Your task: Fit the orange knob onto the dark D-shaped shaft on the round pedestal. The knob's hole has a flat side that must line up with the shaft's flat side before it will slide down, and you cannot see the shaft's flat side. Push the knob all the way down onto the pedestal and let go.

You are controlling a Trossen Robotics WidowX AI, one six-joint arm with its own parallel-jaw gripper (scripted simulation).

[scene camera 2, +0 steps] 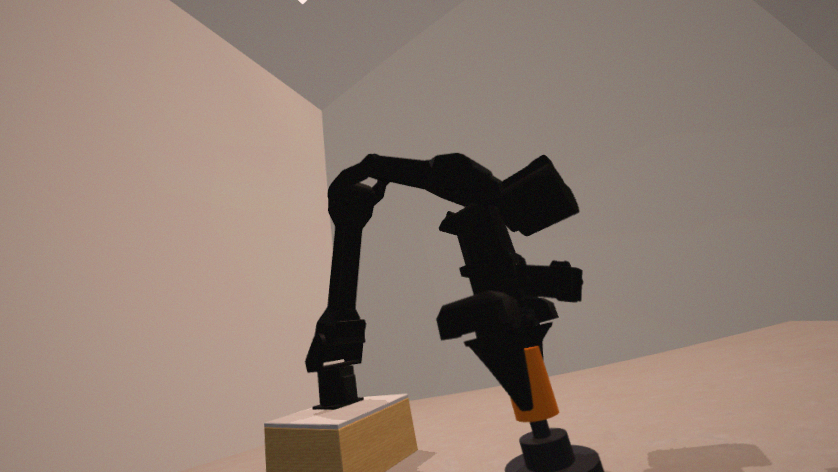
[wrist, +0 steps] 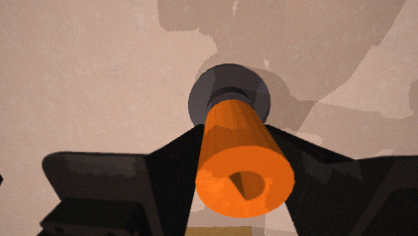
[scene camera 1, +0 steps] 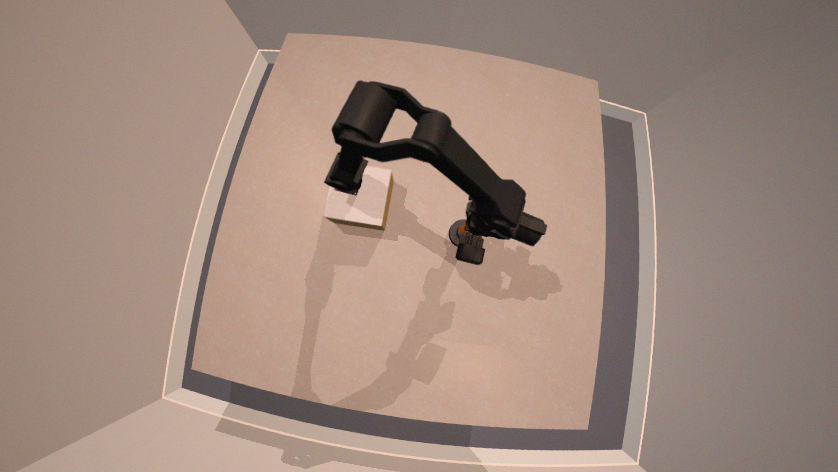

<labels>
my gripper: scene camera 2; wrist 232,130; scene camera 1
same spot on my gripper: (scene camera 1: 464,238) = (scene camera 2: 479,344)
</labels>
